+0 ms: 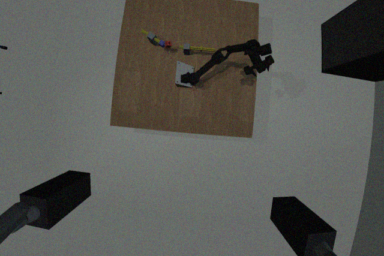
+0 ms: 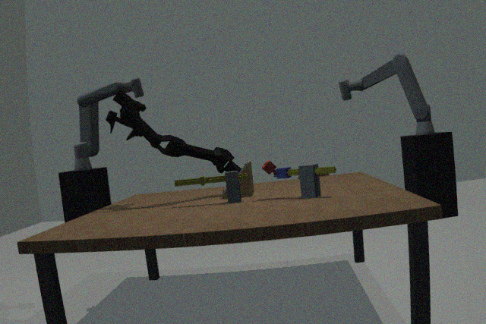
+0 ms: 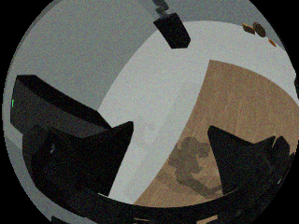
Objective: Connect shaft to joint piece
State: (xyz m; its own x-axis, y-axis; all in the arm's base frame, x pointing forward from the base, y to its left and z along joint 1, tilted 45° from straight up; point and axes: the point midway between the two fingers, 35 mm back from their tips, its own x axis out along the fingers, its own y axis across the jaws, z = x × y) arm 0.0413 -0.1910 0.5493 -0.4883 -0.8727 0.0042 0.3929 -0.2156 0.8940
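Now: the red square joint piece 69 cm to the left of my gripper tip, 26 cm ahead of it and 20 cm below it.
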